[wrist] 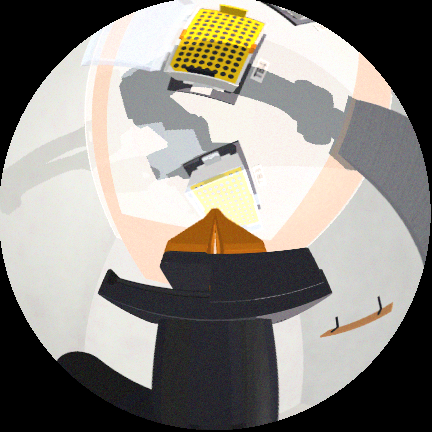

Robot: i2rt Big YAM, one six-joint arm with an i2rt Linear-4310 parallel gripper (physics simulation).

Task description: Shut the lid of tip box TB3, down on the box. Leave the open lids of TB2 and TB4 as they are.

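Places are measured from the arm's base along level axes (x ahead, y left, z up), in millimetres.
Pixels of known places: gripper, between the fingertips: point(214, 213).
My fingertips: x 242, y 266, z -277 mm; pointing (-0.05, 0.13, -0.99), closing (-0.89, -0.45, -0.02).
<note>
For each thing: its top centre in the pictures, then the offset to it from my fingertips. "spot": a spot on its surface instead.
- nearer tip box, centre of its top: point(236, 211) 48 mm back, 23 mm left, 48 mm down
- pale label, a spot on its surface: point(259, 175) spot: 82 mm back, 21 mm right, 124 mm down
- second tip box, centre of its top: point(216, 31) 87 mm ahead, 175 mm right, 51 mm down
The nearer tip box point(225, 192) stands at the middle of the wrist view, just beyond my fingers. Its yellow rack looks washed out, as if seen through a clear lid; whether that lid is fully down I cannot tell. A pale label point(259, 175) beside it is too faint to read its number. A second tip box point(217, 45) stands farther off at the top, its yellow rack uncovered and a clear lid point(137, 37) open to its left. Its label point(259, 70) starts with TB; the number is unclear. My gripper point(214, 213) is shut and empty, its orange tips overlapping the nearer box's lower left edge in view.
A grey textured surface point(390, 140) lies at the right. Part of a dark-edged object point(295, 16) shows at the top. Grey shadows of the arm point(160, 100) cross the table. A wooden rail point(357, 322) with two dark hooks is at the lower right.
</note>
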